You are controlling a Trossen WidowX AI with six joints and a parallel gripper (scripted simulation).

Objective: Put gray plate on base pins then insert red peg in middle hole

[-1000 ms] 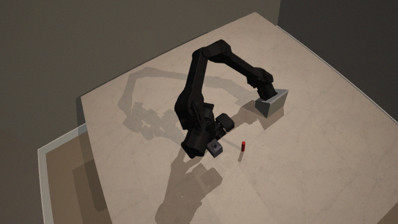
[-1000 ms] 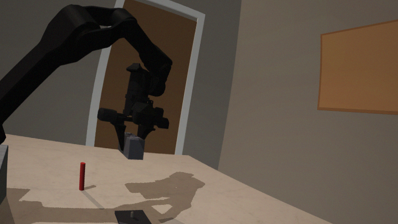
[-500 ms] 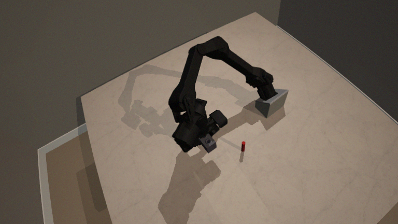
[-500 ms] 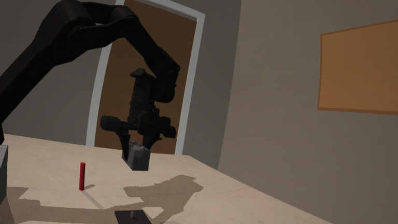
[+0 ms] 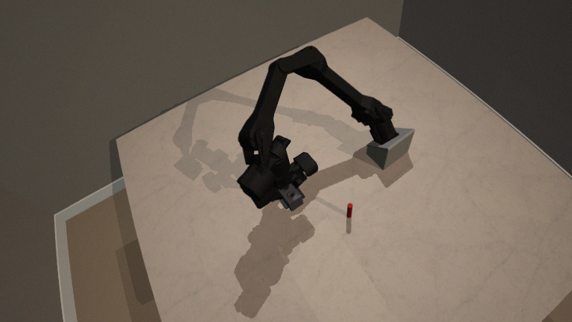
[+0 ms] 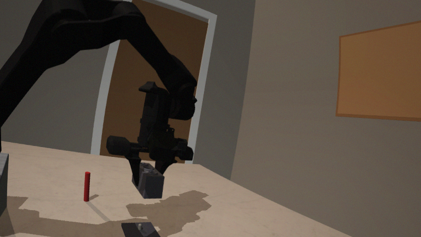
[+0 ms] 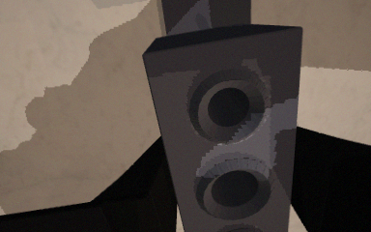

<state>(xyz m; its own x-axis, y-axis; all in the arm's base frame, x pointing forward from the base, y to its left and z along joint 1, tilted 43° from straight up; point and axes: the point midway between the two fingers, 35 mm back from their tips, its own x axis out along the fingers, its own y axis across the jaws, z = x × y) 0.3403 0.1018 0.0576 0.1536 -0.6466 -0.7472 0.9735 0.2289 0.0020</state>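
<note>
My gripper tip is 90 mm above the dark base, 70 mm to the left of it and 10 mm past it. Also, from my gripper tip: red peg: 140 mm behind, 100 mm to the left, 60 mm below; then gray plate: 30 mm above.
</note>
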